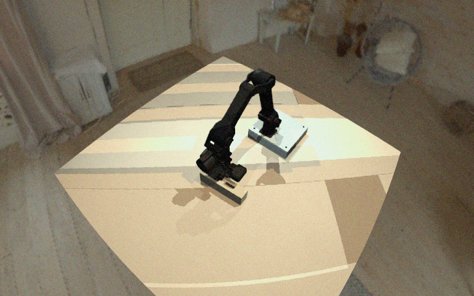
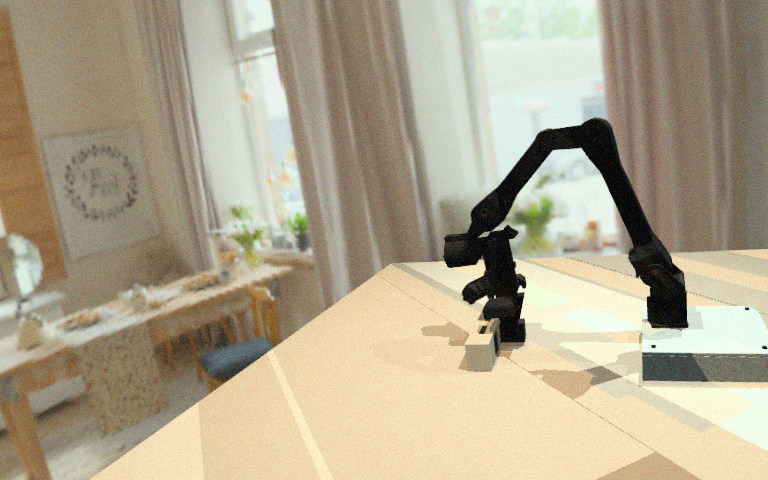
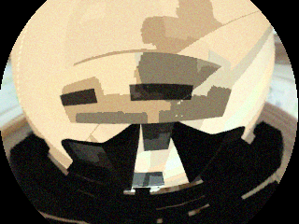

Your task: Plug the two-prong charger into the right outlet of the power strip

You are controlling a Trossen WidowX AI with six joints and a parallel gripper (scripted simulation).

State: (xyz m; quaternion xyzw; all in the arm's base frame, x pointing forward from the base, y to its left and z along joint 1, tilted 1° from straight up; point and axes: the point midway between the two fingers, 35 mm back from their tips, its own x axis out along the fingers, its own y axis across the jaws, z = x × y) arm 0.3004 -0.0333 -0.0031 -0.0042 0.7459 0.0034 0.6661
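Now: gripper tip 20 mm short of the black two-prong charger and 10 mm below it.
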